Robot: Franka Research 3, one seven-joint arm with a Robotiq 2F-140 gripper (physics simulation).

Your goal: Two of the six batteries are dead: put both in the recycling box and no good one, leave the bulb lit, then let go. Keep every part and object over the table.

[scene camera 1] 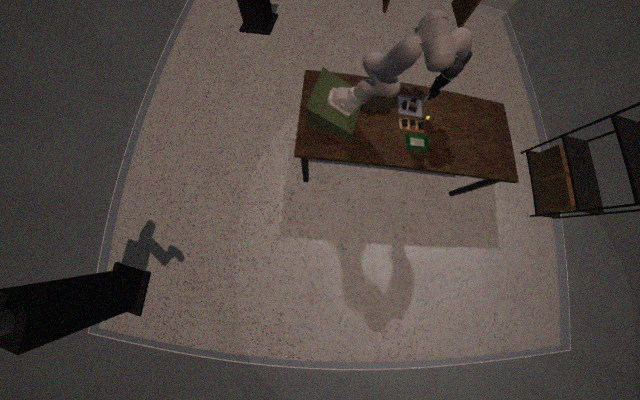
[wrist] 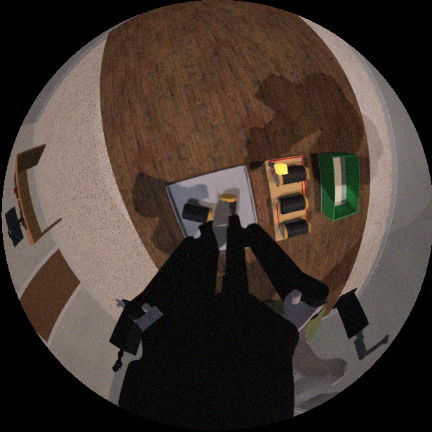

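My gripper (scene camera 1: pixel 430 97) (wrist: pixel 224 210) is shut and empty, its fingertips over the grey tray (scene camera 1: pixel 411 114) (wrist: pixel 237 181). In the wrist view, one black battery with an orange end (wrist: pixel 196 212) lies in the tray left of the fingers; another battery (wrist: pixel 228 198) shows partly behind the fingertips. The lower part of the tray is hidden by the fingers. Three batteries (wrist: pixel 293 174) (wrist: pixel 293 204) (wrist: pixel 296 228) lie in a row in the orange holder (wrist: pixel 273 195). The bulb (scene camera 1: pixel 428 118) (wrist: pixel 280 169) glows yellow at the holder's end. The green recycling box (scene camera 1: pixel 409 142) (wrist: pixel 326 187) shows a pale strip inside and no battery.
The wooden table (scene camera 1: pixel 470 135) (wrist: pixel 200 90) carries the tray, holder and box side by side. A green board (scene camera 1: pixel 320 102) lies under the arm's base. A black-framed shelf unit (scene camera 1: pixel 567 170) stands off the table's right end.
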